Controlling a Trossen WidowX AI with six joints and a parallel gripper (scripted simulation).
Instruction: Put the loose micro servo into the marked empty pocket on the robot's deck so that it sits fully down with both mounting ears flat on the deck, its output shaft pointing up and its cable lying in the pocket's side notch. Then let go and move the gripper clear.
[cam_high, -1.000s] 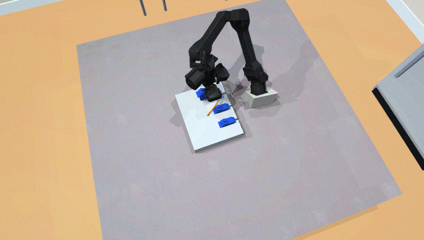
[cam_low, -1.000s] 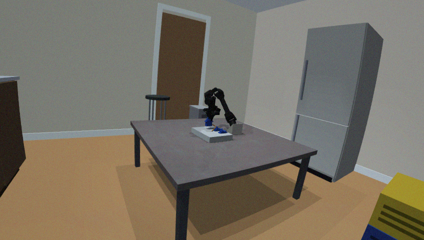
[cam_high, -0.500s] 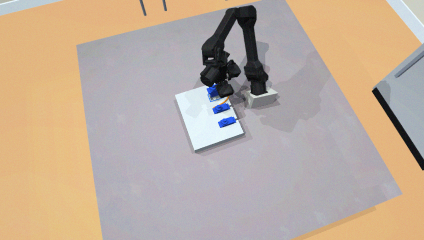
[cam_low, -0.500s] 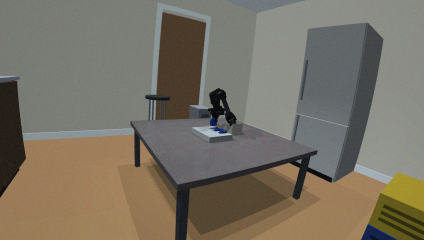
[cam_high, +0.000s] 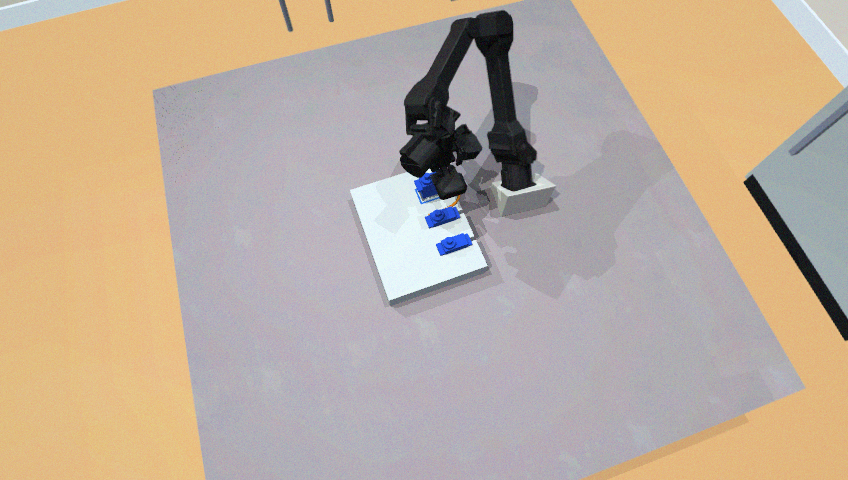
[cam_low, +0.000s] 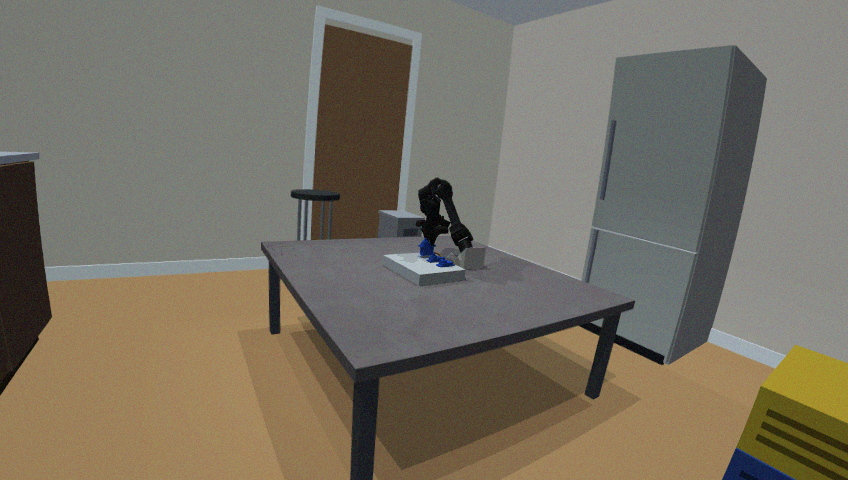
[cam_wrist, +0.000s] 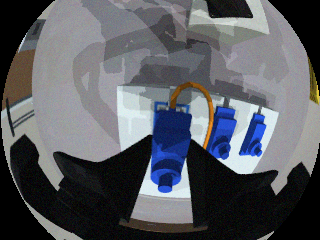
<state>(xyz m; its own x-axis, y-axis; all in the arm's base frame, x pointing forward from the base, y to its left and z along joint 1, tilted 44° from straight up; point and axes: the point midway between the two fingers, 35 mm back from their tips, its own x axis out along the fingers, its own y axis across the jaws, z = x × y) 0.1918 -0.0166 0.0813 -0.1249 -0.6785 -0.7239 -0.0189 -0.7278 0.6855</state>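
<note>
Now: the white deck 12 cm ahead of my gripper tip, 7 cm to the left of it and 8 cm below it.
</note>
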